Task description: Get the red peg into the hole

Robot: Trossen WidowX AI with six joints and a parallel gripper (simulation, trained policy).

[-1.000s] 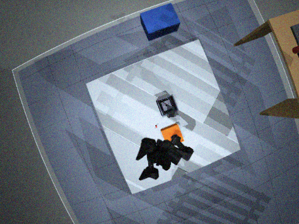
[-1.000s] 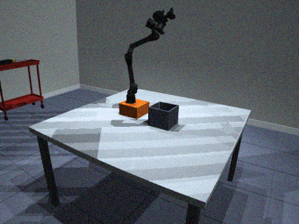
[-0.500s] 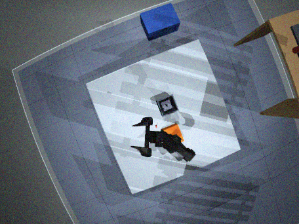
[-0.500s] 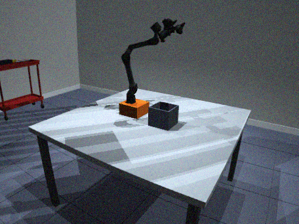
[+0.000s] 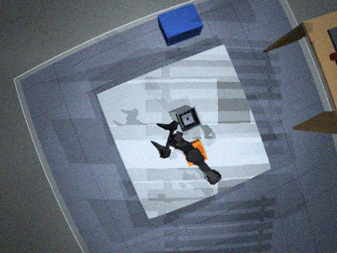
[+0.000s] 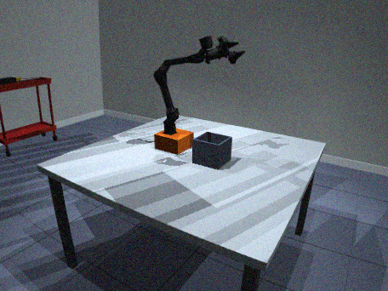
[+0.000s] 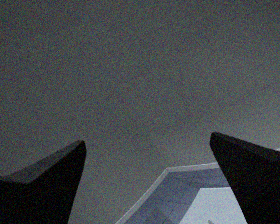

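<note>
The red peg is 20 cm behind my gripper tip, 5 cm to the right of it and 58 cm below it.
</note>
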